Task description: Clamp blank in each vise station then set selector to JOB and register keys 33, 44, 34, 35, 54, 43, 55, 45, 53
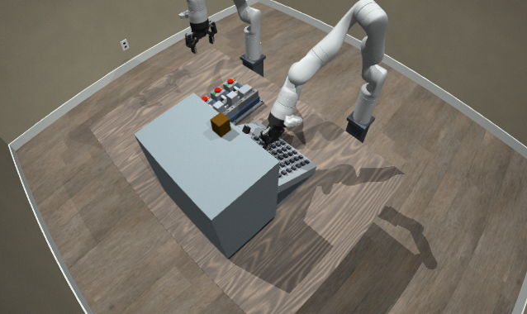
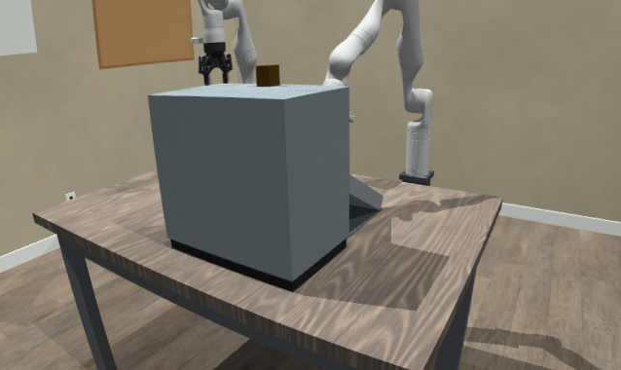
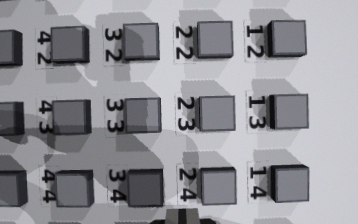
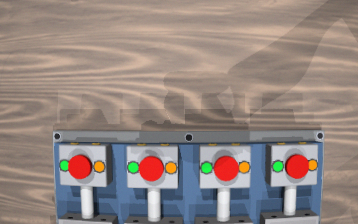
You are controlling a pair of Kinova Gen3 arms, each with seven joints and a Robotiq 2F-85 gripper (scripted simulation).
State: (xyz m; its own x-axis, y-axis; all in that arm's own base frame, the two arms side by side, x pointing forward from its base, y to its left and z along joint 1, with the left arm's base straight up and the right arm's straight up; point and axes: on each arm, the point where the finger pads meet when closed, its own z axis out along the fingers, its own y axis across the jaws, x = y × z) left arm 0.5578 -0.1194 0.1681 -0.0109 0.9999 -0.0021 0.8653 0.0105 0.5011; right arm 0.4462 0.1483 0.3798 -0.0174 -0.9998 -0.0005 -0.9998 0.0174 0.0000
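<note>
Right now my left hand is 3 cm to the left of the keypad and 9 cm above it. From my left hand the other things lie so: black selector knob (4 cm behind, 15 cm to the right, 4 cm below); key (5 cm behind, 5 cm to the left, 7 cm below).
</note>
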